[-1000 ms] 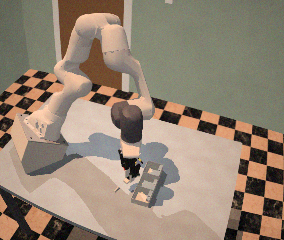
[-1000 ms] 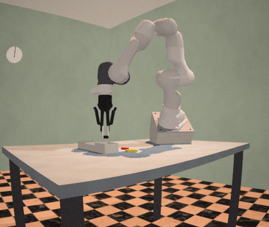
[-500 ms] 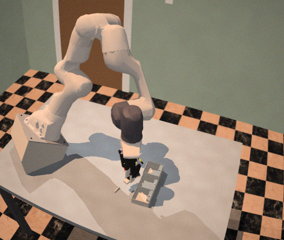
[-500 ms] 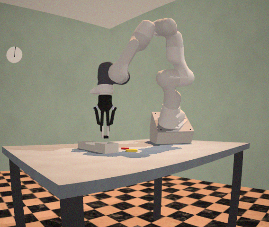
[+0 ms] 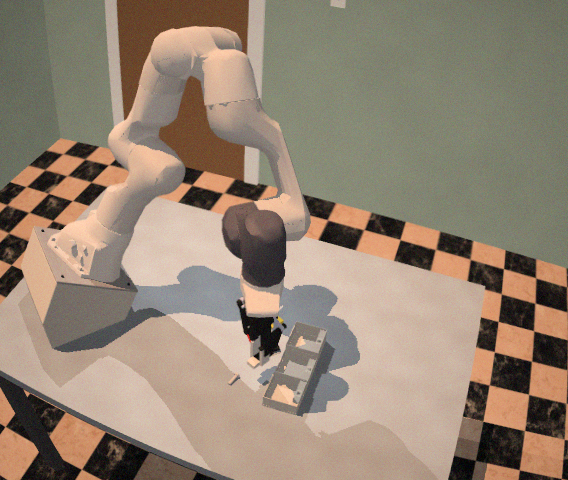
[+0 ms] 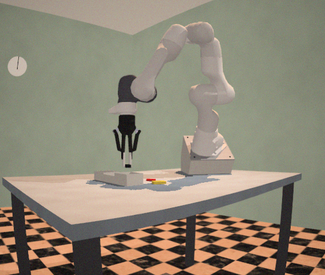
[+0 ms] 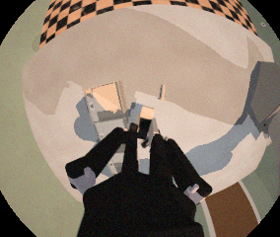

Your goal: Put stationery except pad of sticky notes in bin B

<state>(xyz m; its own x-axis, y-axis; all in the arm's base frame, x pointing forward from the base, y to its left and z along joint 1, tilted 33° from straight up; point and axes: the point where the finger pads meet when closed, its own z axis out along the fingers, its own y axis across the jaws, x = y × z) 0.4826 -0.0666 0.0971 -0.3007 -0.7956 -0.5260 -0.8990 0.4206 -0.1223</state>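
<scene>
The black-and-white block is 3 cm below my hand and 1 cm to the right of it. From my hand the other things lie so: black pen-like thing 9 cm below, 8 cm to the left, 1 cm behind; then bin 8 cm ahead, 7 cm below, 4 cm to the left; then small white thing 9 cm below, 5 cm behind, 4 cm to the right.
</scene>
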